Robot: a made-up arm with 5 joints.
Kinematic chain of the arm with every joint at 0, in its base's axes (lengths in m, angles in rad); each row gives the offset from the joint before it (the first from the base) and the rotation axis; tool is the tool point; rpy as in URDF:
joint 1: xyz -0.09 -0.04 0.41 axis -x
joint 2: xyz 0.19 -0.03 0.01 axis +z
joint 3: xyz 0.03 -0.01 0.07 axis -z
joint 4: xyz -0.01 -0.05 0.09 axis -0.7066 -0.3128 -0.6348
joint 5: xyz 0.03 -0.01 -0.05 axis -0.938 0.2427 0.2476
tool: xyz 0 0.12 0.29 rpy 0.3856 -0.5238 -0.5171
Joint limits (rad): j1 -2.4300..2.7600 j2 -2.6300..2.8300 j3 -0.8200..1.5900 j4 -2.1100..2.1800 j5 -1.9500..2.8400
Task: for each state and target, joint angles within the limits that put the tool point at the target. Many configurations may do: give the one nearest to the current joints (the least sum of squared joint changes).
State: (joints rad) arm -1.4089 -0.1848 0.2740 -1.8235 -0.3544
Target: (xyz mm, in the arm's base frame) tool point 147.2 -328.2 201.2
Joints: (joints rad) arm -1.0400 -0.3929 0.5553 -1.9559 -0.6473
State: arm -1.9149 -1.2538 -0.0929 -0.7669 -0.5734
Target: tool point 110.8 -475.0 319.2
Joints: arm -1.5184 -1.0425 -0.2247 -0.5369 -0.0325
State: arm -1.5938 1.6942 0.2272 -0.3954 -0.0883
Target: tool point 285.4 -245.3 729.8
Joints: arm -0.9299 1.8215 0.0718 -0.8003 -0.5560
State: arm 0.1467 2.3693 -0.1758 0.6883 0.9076
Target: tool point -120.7 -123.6 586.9
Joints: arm 0.2452 2.3898 -0.2361 0.5972 0.7895
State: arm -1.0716 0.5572 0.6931 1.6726 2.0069
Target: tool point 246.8 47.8 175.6
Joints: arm -1.5479 0.6250 0.5821 1.5579 2.0287
